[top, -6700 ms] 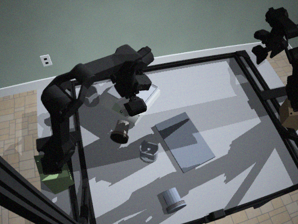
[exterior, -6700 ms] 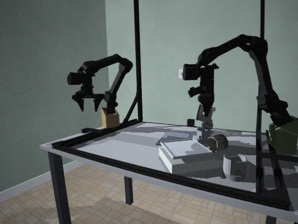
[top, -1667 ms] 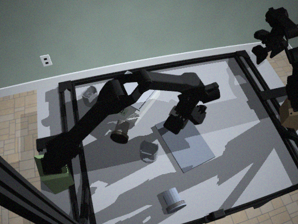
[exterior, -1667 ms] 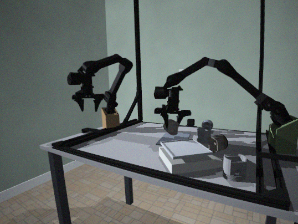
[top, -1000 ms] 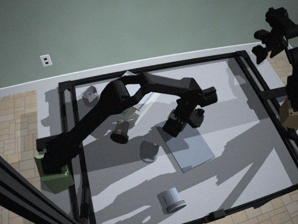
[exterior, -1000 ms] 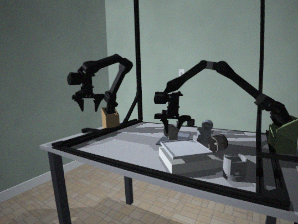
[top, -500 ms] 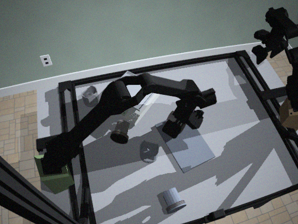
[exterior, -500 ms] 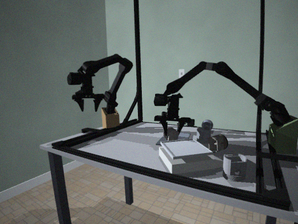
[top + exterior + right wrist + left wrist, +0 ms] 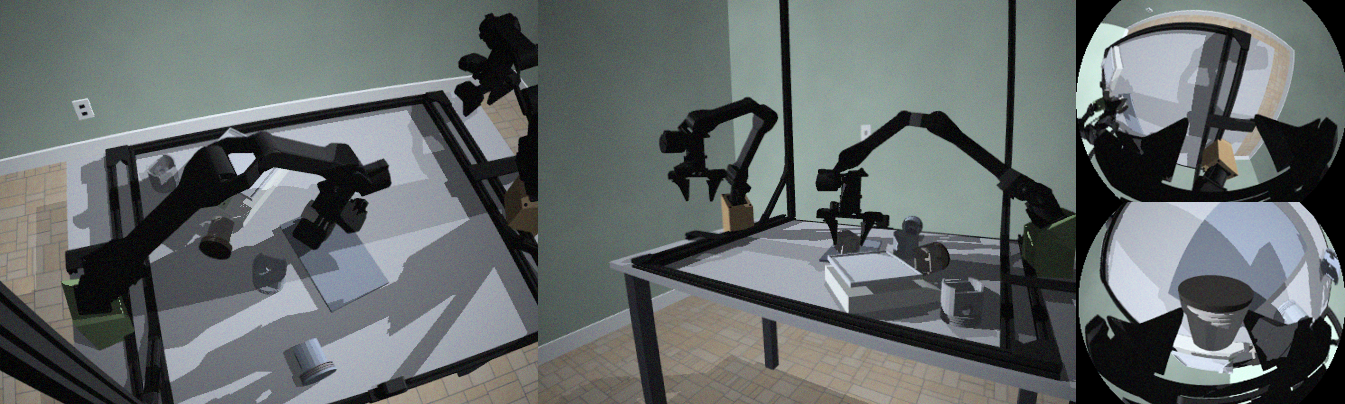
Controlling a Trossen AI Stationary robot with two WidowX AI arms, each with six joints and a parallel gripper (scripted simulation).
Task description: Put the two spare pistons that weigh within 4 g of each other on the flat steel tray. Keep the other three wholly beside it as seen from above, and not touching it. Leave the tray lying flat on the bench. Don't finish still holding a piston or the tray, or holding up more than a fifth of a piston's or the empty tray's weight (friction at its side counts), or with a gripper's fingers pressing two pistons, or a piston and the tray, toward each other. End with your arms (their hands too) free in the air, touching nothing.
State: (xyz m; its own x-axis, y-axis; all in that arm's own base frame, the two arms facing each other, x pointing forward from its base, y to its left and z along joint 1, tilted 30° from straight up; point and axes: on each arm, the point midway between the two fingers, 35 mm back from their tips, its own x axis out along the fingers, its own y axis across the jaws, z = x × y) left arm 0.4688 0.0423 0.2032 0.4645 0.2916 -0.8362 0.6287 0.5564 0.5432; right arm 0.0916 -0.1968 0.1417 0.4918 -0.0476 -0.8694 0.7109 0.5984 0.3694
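My left gripper is now 7 cm past the flat steel tray, 1 cm to the left of it and 7 cm above it. From my left hand the other things lie so: white scale: 20 cm ahead, 14 cm to the left, 2 cm below.
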